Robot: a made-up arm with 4 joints.
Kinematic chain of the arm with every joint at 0, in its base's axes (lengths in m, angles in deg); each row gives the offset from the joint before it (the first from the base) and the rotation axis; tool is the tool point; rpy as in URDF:
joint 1: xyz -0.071 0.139 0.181 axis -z
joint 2: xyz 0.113 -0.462 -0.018 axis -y
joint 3: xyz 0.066 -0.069 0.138 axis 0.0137 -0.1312 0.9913
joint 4: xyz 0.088 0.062 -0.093 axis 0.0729 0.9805 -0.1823
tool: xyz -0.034 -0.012 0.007 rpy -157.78 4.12 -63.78
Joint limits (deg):
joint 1: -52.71..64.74
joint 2: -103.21..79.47
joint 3: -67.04..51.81
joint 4: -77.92..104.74
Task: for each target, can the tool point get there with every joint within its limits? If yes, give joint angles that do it. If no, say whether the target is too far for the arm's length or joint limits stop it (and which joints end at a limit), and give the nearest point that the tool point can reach.
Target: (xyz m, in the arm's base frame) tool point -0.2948 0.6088 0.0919
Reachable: no: joint limits stop it (at a limit: joint 1, joint 2, joint 3) | nearest point -0.4322 -0.0791 0.2686 | short by 0.723 m
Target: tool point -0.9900 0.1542 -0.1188
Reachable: no: too far | nearest point -0.5511 -0.1889 0.0458 | short by 0.581 m
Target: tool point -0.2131 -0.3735 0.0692
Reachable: yes | joints 38.60 -54.05 -1.62 -57.64
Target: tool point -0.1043 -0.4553 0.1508
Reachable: yes | joints 27.23 -13.38 -48.55 -49.94
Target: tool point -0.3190 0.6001 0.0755
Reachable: no: joint limits stop it (at a limit: joint 1, joint 2, joint 3) | nearest point -0.4334 -0.0791 0.2676 | short by 0.715 m
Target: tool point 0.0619 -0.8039 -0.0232
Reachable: no: too far | nearest point 0.0187 -0.4975 0.0661 | short by 0.322 m
